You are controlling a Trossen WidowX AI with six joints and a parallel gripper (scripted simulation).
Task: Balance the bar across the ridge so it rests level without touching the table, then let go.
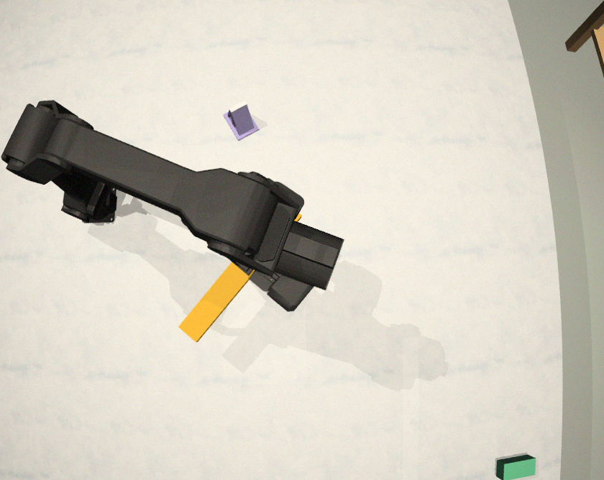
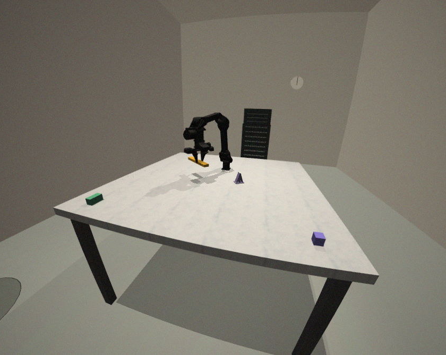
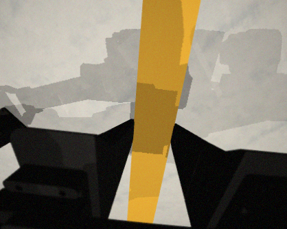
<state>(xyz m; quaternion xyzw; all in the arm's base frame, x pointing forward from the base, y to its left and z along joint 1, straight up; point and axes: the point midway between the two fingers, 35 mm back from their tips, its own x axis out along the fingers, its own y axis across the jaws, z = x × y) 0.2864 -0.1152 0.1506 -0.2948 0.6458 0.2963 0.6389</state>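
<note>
Now: the orange bar 2 cm to the right of my gripper tip and 2 cm behind it. From my gripper tip the other things lie so: purple cube: 62 cm to the left, 45 cm ahead, 10 cm below; then green block: 45 cm ahead, 38 cm to the right, 10 cm below.
</note>
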